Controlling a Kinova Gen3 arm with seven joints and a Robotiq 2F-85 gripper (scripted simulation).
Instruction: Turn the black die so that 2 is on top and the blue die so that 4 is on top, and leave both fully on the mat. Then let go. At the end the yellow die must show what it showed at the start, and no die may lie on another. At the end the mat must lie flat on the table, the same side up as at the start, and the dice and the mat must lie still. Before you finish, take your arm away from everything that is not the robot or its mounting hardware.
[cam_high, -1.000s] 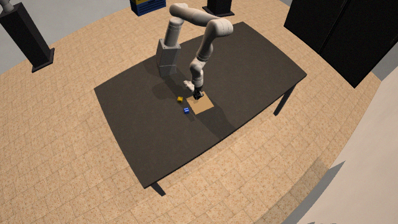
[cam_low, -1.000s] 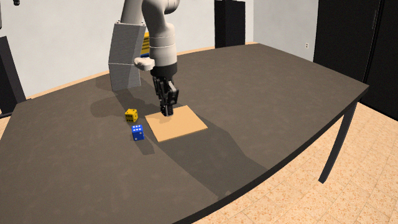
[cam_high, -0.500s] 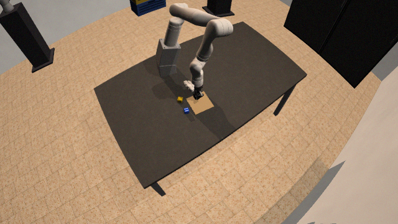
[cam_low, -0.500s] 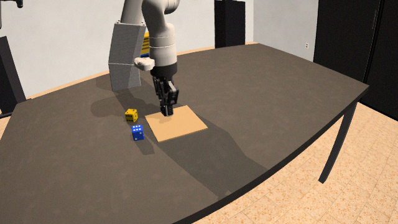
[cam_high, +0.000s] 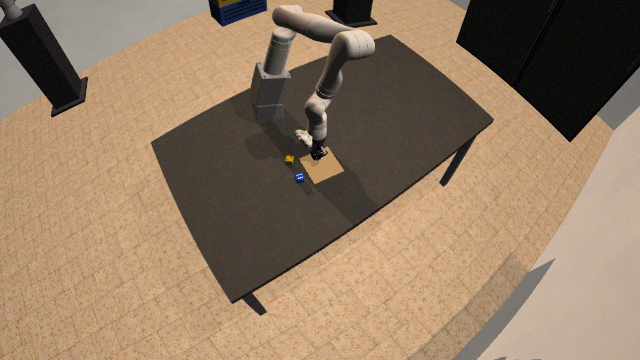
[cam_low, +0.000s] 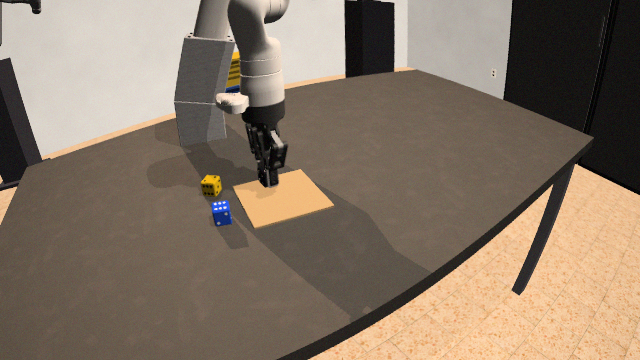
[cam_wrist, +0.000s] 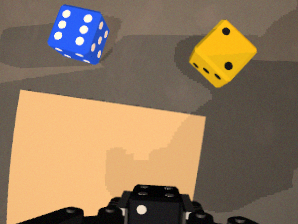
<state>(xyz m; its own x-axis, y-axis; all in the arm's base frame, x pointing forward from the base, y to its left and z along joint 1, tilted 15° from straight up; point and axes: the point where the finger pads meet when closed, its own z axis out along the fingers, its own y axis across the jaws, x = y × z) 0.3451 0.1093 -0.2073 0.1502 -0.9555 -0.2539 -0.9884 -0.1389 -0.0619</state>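
Now: hand right at the black die. Round my hand: blue die 100 mm to the right, 70 mm ahead, 10 mm below; then yellow die 110 mm to the right, 20 mm behind, 10 mm below; then tan mat 40 mm ahead, 30 mm below, 10 mm to the left.
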